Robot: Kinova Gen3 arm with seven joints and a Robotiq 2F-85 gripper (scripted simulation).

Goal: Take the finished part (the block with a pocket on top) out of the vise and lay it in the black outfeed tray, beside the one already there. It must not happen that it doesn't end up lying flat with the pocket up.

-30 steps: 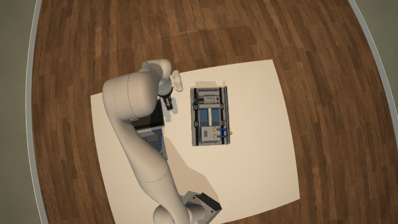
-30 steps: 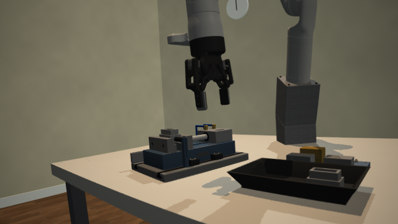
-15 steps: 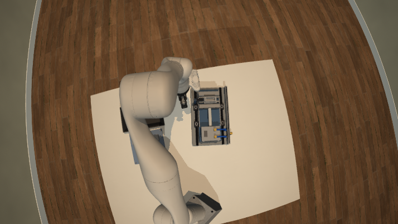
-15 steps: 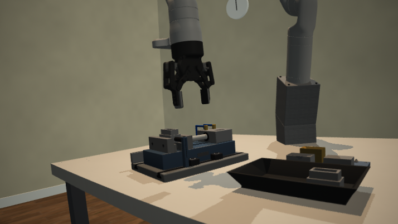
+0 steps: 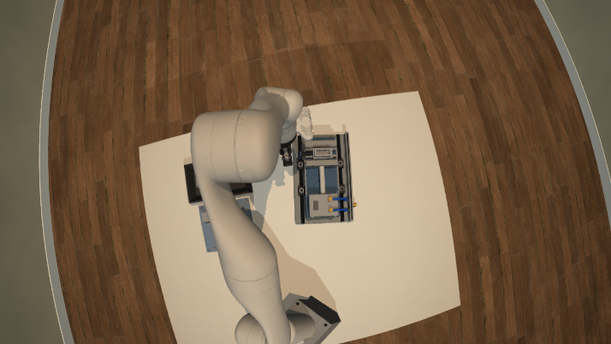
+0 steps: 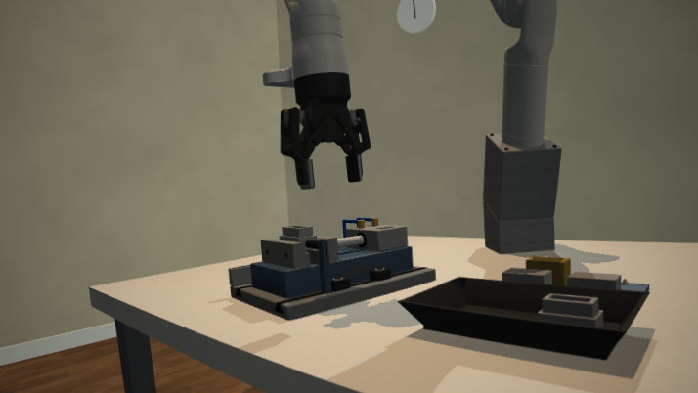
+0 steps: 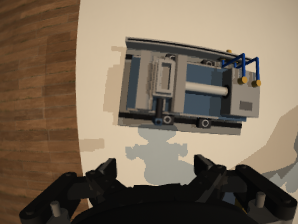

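My gripper is now 110 mm past the rod, 100 mm to the left of it and 100 mm above it. The rest, counted from my hand: yellow block 260 mm behind, 200 mm to the left, 160 mm below; fixture plate 240 mm to the left, 210 mm behind, 180 mm below; blue vise 140 mm below, 100 mm to the right, 90 mm behind.
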